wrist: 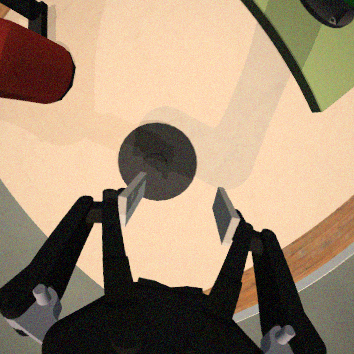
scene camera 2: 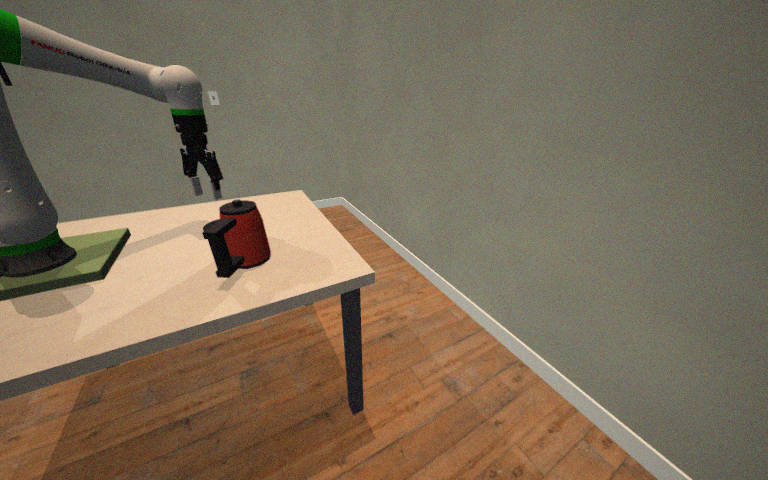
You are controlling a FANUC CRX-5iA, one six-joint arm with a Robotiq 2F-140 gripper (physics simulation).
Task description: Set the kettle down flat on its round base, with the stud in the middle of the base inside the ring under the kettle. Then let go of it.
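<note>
The red kettle (scene camera 2: 246, 234) (wrist: 32, 62) with a black lid and black handle stands upright on the table, apart from its base. The round dark base (wrist: 135, 175) lies flat on the table, with a small stud (wrist: 156, 159) in its middle; the base does not show in the scene view, where the kettle stands in front. My gripper (scene camera 2: 206, 189) (wrist: 179, 190) is open and empty, fingers pointing down, above the table. In the wrist view one fingertip overlaps the near edge of the base. The ring under the kettle is hidden.
The robot's foot stands on a green plate (scene camera 2: 107, 249) (wrist: 330, 65) on the table (scene camera 2: 169, 300) (wrist: 200, 75). The table's right edge lies beyond the kettle. Wooden floor and a grey wall (scene camera 2: 481, 141) surround the table. The arm's shadow falls beside the base.
</note>
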